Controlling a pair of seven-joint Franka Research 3 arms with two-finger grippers.
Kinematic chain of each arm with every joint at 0, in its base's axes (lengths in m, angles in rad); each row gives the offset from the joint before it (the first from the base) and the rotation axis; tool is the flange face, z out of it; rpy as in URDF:
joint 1: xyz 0 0 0.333 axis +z
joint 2: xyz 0 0 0 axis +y
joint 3: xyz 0 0 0.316 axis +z
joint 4: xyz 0.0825 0 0 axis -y
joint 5: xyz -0.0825 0 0.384 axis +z
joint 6: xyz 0 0 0 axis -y
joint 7: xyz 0.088 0 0 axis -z
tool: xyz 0 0 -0.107 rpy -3.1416 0 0
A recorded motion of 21 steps. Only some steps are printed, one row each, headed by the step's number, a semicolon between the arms.
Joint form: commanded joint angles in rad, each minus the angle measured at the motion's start. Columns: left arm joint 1, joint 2, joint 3, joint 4, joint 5, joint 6, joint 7; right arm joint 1, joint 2, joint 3, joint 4, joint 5, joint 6, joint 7.
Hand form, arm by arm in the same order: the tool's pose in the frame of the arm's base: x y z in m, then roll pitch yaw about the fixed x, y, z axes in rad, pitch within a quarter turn. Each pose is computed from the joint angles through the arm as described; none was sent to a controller.
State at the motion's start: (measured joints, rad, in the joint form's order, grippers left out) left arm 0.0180 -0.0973 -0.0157 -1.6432 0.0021 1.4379 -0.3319; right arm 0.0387 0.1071 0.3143 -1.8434 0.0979 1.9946 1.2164
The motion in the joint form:
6: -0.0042 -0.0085 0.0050 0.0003 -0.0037 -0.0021 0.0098; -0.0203 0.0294 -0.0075 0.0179 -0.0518 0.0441 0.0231
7: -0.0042 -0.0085 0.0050 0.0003 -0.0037 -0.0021 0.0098; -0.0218 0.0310 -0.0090 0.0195 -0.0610 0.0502 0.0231
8: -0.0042 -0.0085 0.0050 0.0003 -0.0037 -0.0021 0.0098; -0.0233 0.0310 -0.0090 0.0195 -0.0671 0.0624 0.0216
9: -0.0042 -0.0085 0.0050 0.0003 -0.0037 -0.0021 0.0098; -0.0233 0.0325 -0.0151 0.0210 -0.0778 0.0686 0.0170
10: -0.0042 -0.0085 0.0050 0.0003 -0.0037 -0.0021 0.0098; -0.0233 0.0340 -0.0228 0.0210 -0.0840 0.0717 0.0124
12: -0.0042 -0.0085 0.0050 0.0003 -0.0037 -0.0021 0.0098; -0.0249 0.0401 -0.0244 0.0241 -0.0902 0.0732 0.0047
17: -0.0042 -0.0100 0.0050 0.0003 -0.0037 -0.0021 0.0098; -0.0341 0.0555 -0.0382 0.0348 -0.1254 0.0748 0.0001
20: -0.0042 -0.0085 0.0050 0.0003 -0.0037 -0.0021 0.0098; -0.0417 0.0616 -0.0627 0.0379 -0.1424 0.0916 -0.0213
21: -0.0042 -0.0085 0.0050 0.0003 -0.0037 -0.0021 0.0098; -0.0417 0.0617 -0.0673 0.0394 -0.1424 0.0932 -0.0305
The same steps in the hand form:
6: 0.5064 0.0011 0.6360 -3.1099 0.0962 0.3267; 0.5760 0.1893 0.4686 -3.0369 0.0527 -0.9350
7: 0.5064 0.0011 0.6360 -3.1099 0.0962 0.3267; 0.5778 0.1873 0.4690 -3.0336 0.0428 -0.9349
8: 0.5064 0.0011 0.6360 -3.1099 0.0962 0.3267; 0.5793 0.1864 0.4701 -3.0237 0.0333 -0.9332
9: 0.5064 0.0011 0.6360 -3.1099 0.0962 0.3267; 0.5816 0.1827 0.4704 -3.0210 0.0210 -0.9310
10: 0.5064 0.0011 0.6360 -3.1099 0.0962 0.3267; 0.5836 0.1782 0.4696 -3.0216 0.0139 -0.9319
12: 0.5064 0.0011 0.6360 -3.1099 0.0962 0.3267; 0.5858 0.1762 0.4676 -3.0241 0.0095 -0.9254
17: 0.5059 0.0011 0.6367 -3.1103 0.0948 0.3267; 0.5941 0.1616 0.4635 -3.0370 -0.0186 -0.9307
20: 0.5064 0.0011 0.6360 -3.1099 0.0962 0.3267; 0.6021 0.1428 0.4624 -3.0319 -0.0423 -0.9350
21: 0.5064 0.0011 0.6360 -3.1099 0.0962 0.3267; 0.6031 0.1402 0.4631 -3.0299 -0.0451 -0.9306

